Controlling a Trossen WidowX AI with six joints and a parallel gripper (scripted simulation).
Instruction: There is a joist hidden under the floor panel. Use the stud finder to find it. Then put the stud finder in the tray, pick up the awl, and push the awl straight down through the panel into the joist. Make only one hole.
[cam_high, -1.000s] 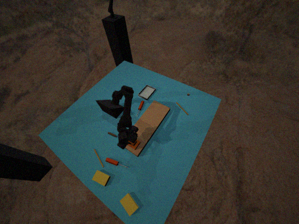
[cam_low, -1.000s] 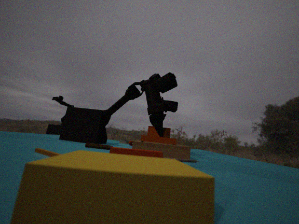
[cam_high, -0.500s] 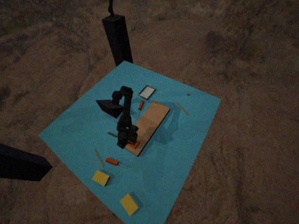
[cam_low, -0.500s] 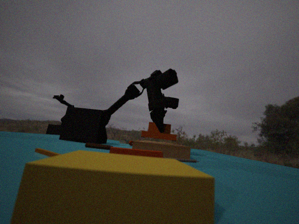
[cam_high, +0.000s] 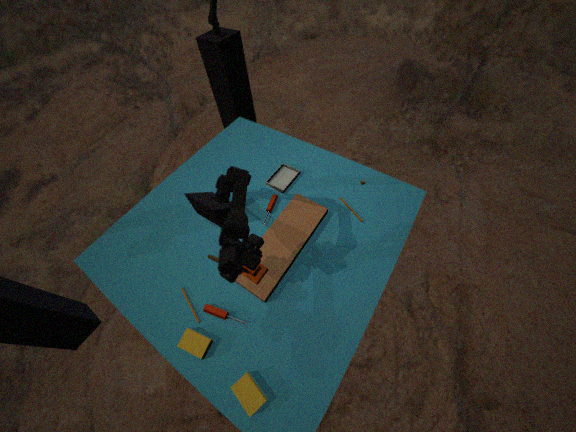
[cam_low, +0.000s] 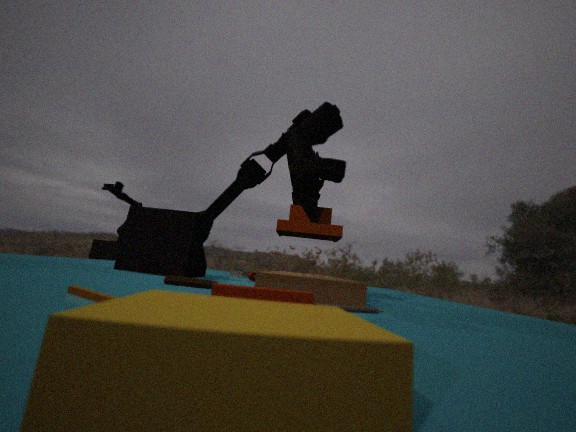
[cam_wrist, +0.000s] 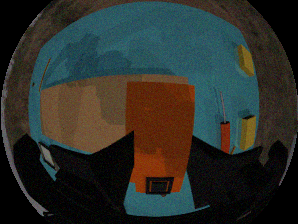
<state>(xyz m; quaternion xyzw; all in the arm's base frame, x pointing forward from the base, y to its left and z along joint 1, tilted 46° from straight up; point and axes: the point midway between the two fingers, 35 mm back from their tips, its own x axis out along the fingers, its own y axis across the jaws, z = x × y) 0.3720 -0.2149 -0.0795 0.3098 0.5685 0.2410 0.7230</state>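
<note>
Right now my gripper tip is 220 mm past the white tray, 530 mm to the right of it and 130 mm above it. The rest, counted from my gripper tip: stud finder: 20 mm behind, 20 mm above; then awl: 180 mm behind, 30 mm to the right, 130 mm below.
</note>
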